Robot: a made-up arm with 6 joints. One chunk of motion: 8 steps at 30 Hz.
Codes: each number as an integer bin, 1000 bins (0 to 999) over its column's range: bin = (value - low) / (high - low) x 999, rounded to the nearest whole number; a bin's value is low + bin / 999 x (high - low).
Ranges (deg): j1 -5..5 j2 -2..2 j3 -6..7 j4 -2..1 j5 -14..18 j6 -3..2
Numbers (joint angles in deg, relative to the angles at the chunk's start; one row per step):
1: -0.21 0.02 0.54 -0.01 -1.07 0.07
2: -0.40 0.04 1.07 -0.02 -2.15 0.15
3: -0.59 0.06 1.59 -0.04 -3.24 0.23
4: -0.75 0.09 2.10 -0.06 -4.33 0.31
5: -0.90 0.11 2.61 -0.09 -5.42 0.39
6: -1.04 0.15 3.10 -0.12 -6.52 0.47
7: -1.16 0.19 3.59 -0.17 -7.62 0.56
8: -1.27 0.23 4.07 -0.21 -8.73 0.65
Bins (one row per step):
1: 479 504 503 663 404 613
2: 460 509 543 659 370 629
3: 441 514 583 653 336 645
4: 425 522 622 646 302 661
5: 410 527 662 636 268 677
6: 396 537 699 626 234 693
7: 384 547 737 609 199 711
8: 373 557 774 596 165 729

